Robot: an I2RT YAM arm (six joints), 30 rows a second.
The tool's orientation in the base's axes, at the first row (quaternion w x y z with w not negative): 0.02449 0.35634 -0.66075 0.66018
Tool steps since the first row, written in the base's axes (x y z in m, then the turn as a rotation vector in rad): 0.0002 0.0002 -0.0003 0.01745 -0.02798 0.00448; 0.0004 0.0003 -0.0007 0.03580 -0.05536 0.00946; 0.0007 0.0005 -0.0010 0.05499 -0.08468 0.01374; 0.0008 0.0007 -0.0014 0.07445 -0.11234 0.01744
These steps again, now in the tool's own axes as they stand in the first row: -0.0004 0.0001 -0.0001 0.00153 -0.00910 0.03197; -0.0008 0.0004 0.0000 0.00237 -0.01915 0.06375; -0.0012 0.0004 0.0000 0.00309 -0.02878 0.09770; -0.0016 0.0007 -0.0001 0.00258 -0.03826 0.13037
